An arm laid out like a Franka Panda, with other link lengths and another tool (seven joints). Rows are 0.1 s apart.
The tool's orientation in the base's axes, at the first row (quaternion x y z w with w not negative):
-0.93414 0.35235 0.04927 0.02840
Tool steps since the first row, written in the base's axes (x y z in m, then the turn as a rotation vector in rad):
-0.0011 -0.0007 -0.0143 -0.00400 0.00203 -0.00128
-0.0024 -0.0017 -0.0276 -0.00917 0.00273 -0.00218
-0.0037 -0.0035 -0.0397 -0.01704 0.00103 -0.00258
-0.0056 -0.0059 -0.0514 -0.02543 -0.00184 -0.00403
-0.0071 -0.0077 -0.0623 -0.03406 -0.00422 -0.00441
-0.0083 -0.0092 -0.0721 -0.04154 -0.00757 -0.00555
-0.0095 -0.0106 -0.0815 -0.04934 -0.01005 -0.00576
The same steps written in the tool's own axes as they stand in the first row. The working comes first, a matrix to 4 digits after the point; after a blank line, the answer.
The tool's axes in the first row as the columns of a matrix, in the base's axes (used below as rounded here):
0.7468 -0.6611 -0.0720
-0.6555 -0.7501 0.0878
-0.1121 -0.0183 -0.9935

0.0012 0.0015 0.0142 -0.00417 0.00115 0.00174
0.0024 0.0034 0.0274 -0.00839 0.00405 0.00307
0.0040 0.0058 0.0394 -0.01311 0.01054 0.00388
0.0054 0.0091 0.0510 -0.01733 0.01827 0.00567
0.0067 0.0116 0.0617 -0.02218 0.02576 0.00646
0.0079 0.0137 0.0714 -0.02544 0.03324 0.00784
0.0090 0.0157 0.0807 -0.02961 0.04026 0.00839

